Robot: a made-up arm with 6 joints. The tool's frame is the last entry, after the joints. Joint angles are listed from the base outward. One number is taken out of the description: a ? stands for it. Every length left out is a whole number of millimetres.
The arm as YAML. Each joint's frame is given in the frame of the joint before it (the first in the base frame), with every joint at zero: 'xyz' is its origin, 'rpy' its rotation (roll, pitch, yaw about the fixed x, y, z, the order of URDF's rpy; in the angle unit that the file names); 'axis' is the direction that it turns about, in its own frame. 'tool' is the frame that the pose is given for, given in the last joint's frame.
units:
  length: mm
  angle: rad
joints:
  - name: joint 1
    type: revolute
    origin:
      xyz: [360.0, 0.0, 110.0]
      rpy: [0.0, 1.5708, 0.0]
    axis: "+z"
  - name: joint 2
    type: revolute
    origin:
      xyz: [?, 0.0, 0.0]
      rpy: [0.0, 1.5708, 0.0]
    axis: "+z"
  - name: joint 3
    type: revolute
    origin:
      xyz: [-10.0, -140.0, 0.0]
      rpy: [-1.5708, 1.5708, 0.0]
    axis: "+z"
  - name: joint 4
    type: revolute
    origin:
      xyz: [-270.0, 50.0, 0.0]
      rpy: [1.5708, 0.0, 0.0]
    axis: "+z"
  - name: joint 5
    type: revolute
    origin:
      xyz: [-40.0, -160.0, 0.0]
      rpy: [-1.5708, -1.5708, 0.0]
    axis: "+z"
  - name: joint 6
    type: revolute
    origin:
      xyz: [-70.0, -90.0, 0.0]
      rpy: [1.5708, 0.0, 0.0]
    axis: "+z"
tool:
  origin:
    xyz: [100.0, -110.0, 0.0]
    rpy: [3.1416, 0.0, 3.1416]
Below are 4 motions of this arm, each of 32 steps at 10 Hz.
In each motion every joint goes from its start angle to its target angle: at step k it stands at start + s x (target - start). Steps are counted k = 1, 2, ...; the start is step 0. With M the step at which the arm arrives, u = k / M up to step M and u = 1 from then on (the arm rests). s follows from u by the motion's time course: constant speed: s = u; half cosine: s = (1 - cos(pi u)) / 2; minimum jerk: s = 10 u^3 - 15 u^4 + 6 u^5.
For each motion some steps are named. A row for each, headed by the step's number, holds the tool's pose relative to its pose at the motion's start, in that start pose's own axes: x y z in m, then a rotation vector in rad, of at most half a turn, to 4 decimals.
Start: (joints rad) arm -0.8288 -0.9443 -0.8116 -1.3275 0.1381 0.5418
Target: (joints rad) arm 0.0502 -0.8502 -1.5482 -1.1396 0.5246 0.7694
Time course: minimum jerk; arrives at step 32
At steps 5, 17, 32:
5: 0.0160 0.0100 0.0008 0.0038 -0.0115 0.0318
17: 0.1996 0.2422 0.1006 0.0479 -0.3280 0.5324
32: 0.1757 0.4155 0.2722 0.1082 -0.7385 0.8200

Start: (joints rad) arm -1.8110 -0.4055 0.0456 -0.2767 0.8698 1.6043
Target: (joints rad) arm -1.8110 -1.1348 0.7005 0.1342 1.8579 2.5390
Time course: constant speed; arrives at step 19
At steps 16, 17, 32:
16: 0.0695 -0.1065 0.0186 -1.0154 -1.2818 -0.9894
17: 0.0804 -0.1159 0.0274 -1.0369 -1.3954 -1.0580
32: 0.1022 -0.1352 0.0507 -1.0621 -1.6305 -1.1951

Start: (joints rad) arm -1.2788 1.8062 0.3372 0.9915 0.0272 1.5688
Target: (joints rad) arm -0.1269 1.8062 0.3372 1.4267 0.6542 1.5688
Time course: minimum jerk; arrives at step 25
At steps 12, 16, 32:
12: 0.0915 -0.1317 0.0508 -0.5597 -0.3880 0.3861
16: 0.1560 -0.1700 0.1102 -0.8422 -0.6882 0.6084
32: 0.2055 -0.1764 0.1696 -1.0334 -0.9874 0.7917

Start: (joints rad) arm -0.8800 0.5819 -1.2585 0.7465 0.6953 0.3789
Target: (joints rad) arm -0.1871 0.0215 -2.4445 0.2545 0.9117 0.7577
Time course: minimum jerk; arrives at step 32
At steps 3, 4, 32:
3: -0.0002 0.0029 -0.0013 0.0099 0.0031 -0.0017
4: -0.0005 0.0065 -0.0028 0.0224 0.0070 -0.0039
32: -0.0110 0.2887 0.0143 1.3004 0.5567 -0.5778

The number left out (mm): -40.0
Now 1 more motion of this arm.
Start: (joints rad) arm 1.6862 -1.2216 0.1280 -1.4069 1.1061 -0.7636
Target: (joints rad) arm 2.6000 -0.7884 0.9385 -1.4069 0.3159 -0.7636
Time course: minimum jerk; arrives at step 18
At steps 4, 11, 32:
4: 0.0151 -0.0118 -0.0042 -0.0505 -0.0752 0.0256
11: 0.1961 -0.1068 -0.0491 -0.2691 -0.6958 0.2840
32: 0.3076 -0.1294 -0.0820 -0.2345 -0.9597 0.3960

